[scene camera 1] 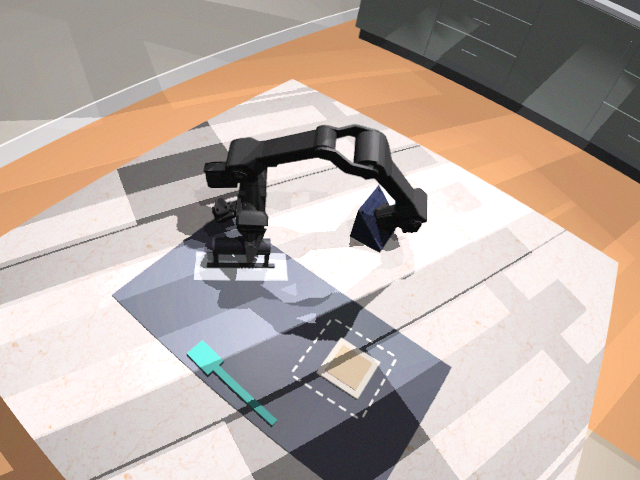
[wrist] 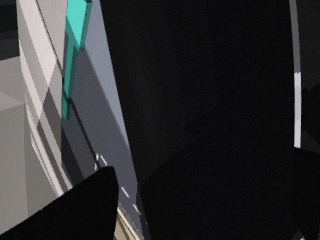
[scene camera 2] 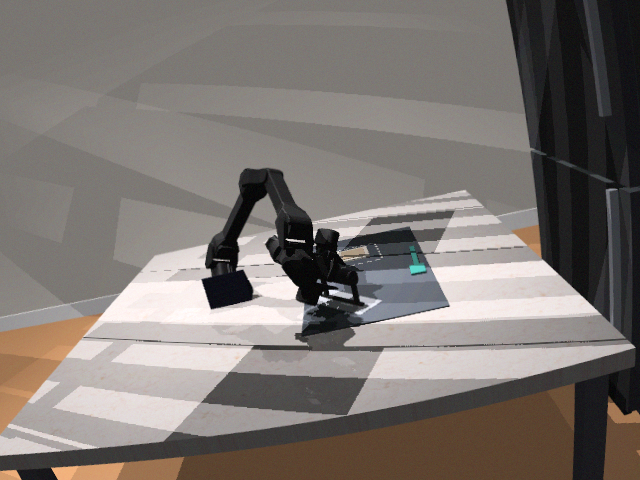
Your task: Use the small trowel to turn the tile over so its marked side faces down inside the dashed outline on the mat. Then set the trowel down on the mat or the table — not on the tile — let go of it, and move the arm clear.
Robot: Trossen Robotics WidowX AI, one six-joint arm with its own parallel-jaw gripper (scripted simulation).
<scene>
My gripper shows in scene camera 1, in the wrist view point(193, 166) and in scene camera 2. The same spot on my gripper: point(scene camera 2: 318, 286) is point(scene camera 1: 242, 225).
</scene>
